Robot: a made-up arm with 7 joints.
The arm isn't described. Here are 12 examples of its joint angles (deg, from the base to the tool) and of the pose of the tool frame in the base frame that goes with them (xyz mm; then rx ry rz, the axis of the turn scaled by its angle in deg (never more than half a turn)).
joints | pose
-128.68 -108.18 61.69 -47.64 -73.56 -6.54 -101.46 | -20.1 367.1 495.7 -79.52 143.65 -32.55
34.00 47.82 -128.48 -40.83 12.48 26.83 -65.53 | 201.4 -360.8 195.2 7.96 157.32 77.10
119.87 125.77 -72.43 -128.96 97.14 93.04 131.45 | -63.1 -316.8 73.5 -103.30 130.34 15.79
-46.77 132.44 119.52 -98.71 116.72 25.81 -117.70 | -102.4 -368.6 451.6 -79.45 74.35 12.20
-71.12 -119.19 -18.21 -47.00 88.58 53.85 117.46 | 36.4 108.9 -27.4 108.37 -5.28 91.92
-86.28 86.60 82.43 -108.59 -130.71 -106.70 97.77 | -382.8 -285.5 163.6 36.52 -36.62 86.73
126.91 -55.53 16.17 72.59 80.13 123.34 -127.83 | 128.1 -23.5 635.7 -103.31 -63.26 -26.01
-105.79 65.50 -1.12 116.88 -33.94 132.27 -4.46 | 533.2 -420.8 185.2 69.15 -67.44 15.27
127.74 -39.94 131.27 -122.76 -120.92 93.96 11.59 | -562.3 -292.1 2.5 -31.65 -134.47 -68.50
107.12 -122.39 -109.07 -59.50 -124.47 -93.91 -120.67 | -762.1 -438.2 197.9 -118.88 -87.39 -71.59
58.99 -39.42 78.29 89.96 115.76 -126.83 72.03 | -41.9 447.0 -34.7 4.73 -1.67 3.53
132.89 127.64 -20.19 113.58 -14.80 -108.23 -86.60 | -90.7 -765.3 468.5 -40.42 -149.65 -1.89
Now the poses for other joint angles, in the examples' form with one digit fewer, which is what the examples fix.
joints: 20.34 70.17 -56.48 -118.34 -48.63 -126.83 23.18
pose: -78 -426 227 52.9 -0.5 -30.8
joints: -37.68 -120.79 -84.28 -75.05 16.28 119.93 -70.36
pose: -116 312 -102 85.2 98.3 -97.9
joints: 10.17 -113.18 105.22 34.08 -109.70 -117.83 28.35
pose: 458 127 372 23.3 26.3 55.5
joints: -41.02 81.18 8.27 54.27 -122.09 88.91 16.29
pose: 313 -255 -277 16.0 -1.0 44.8
